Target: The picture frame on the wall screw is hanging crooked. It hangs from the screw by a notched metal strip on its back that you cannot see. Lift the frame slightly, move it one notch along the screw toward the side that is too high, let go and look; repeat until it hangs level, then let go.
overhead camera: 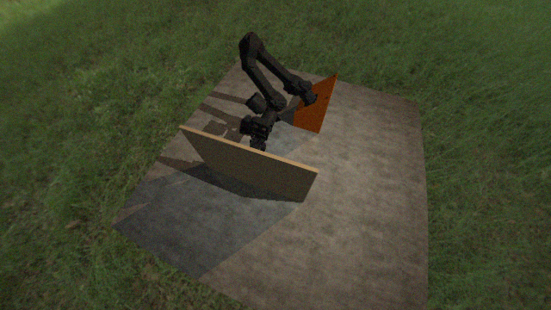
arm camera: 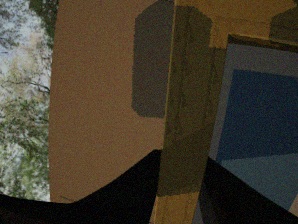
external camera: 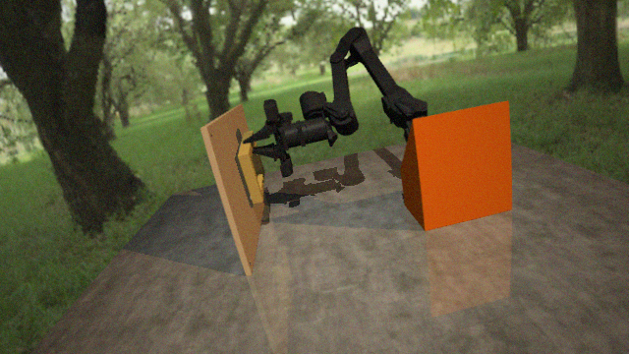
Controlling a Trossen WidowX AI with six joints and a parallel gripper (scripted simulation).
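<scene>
The picture frame lies 5 cm below my gripper tip and 1 cm to the right of it. Round my gripper tip: wall board (6 cm below, 2 cm ahead).
</scene>
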